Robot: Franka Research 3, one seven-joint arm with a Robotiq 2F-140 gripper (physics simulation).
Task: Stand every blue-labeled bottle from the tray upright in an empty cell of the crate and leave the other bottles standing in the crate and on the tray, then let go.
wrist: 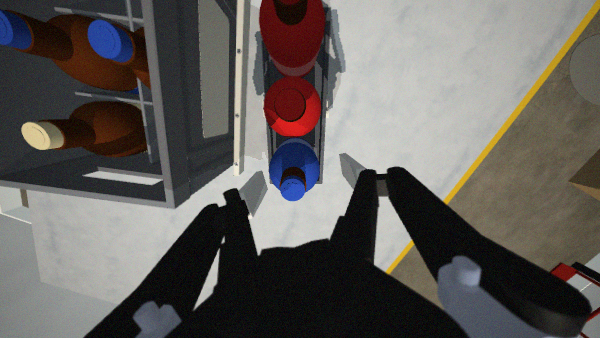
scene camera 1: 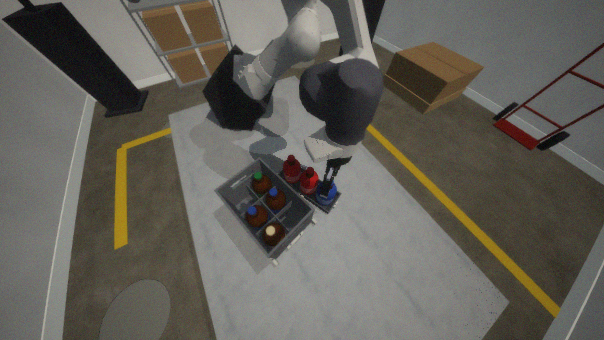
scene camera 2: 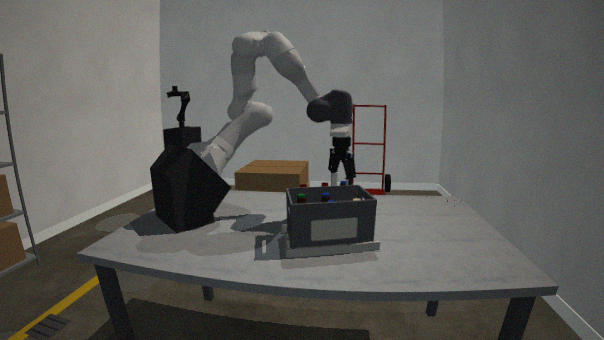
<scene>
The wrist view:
gripper: 302, 172
blue bottle: 294, 169
cream-capped bottle: 112, 129
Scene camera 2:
gripper: 341, 190
</scene>
